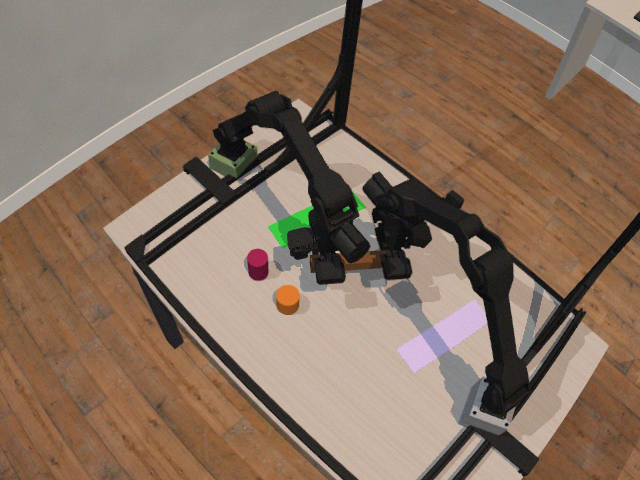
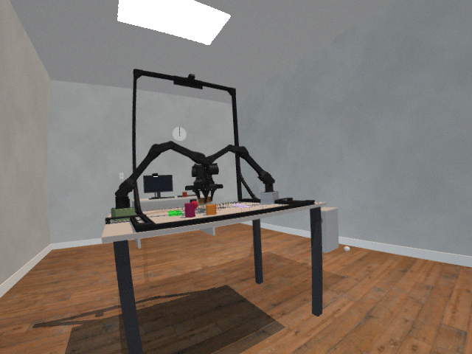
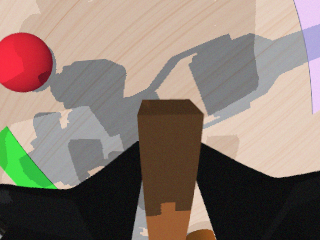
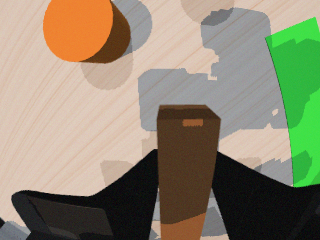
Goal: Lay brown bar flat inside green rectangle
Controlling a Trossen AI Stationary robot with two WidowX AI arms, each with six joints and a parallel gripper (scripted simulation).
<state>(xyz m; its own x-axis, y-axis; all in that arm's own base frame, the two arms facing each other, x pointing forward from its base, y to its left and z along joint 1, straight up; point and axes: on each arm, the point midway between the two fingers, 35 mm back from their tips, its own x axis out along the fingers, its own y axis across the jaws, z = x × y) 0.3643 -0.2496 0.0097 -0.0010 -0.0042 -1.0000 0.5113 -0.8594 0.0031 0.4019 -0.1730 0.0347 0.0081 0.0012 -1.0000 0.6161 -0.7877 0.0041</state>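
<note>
My left hand is 6 cm short of the brown bar, 4 cm to the left of it and 3 cm above it. From my left hand the other things lie so: lavender rectangle: 23 cm to the left, 9 cm below; then red ball: 12 cm behind, 7 cm to the right, 7 cm below; then green rectangle: 1 cm ahead, 23 cm to the right, 9 cm below.
Now: right hand 60 mm past the brown bar, 40 mm to the right of it and 30 mm above it. Also, from my right hand: green rectangle (140 mm to the right, 110 mm behind, 90 mm below); maroon cylinder (110 mm to the right, 110 mm ahead, 60 mm below); orange cylinder (110 mm ahead, 70 mm below, 10 mm to the left).
</note>
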